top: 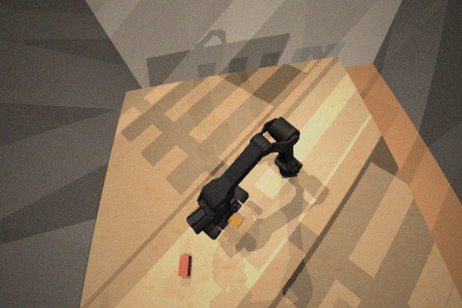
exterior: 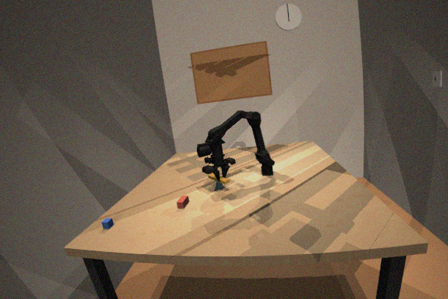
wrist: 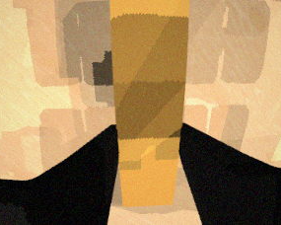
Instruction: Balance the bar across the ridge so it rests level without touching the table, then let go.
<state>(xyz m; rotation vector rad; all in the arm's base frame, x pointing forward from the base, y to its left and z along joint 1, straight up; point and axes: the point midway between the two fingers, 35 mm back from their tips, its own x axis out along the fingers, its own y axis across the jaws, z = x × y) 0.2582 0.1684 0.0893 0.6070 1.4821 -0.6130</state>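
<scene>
My gripper tip is 20 mm to the left of the yellow bar and 20 mm short of it. Also, from my gripper tip: red block 180 mm ahead, 150 mm to the left, 40 mm below; then small blue cube 480 mm ahead, 330 mm to the left, 40 mm below.
</scene>
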